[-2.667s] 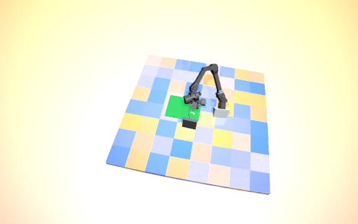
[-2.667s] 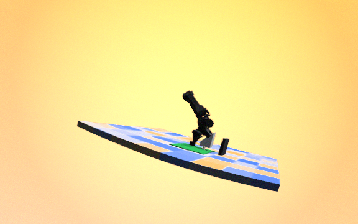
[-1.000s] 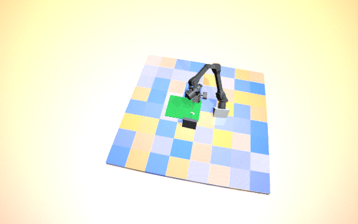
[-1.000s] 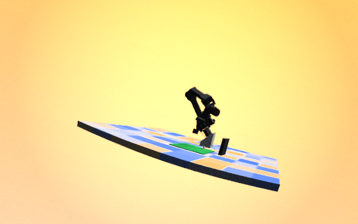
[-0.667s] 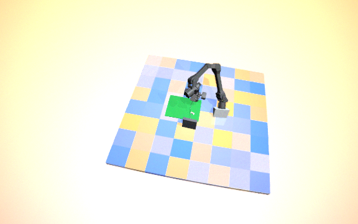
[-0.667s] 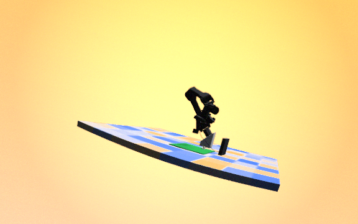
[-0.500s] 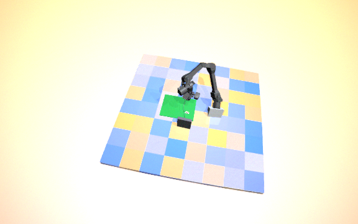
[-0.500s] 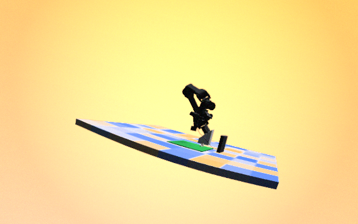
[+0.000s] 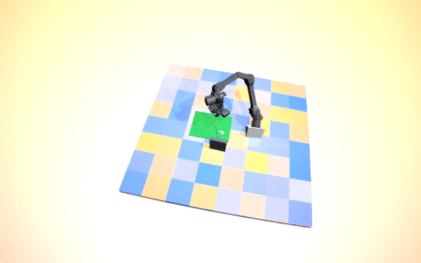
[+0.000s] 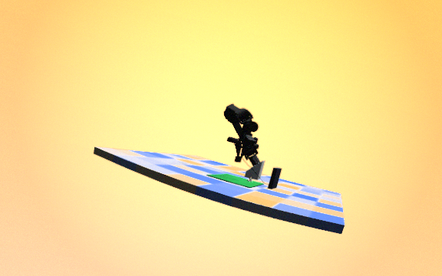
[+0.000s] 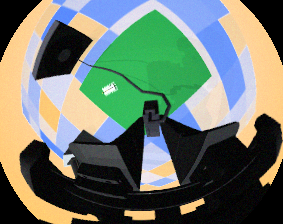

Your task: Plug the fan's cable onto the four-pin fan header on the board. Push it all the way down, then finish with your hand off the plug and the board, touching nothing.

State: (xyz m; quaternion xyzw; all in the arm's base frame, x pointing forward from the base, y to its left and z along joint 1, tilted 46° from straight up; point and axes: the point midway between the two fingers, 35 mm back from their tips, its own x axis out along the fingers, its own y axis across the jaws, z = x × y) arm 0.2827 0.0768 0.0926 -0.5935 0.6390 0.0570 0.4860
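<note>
The green board is 30 mm ahead of my gripper tip, 40 mm to the left of it and 140 mm below it. Round my gripper tip: white four-pin header: 60 mm behind, 70 mm to the left, 120 mm below; then dark plug: 10 mm to the right, 10 mm below; then black fan: 60 mm behind, 210 mm to the left, 60 mm below.
</note>
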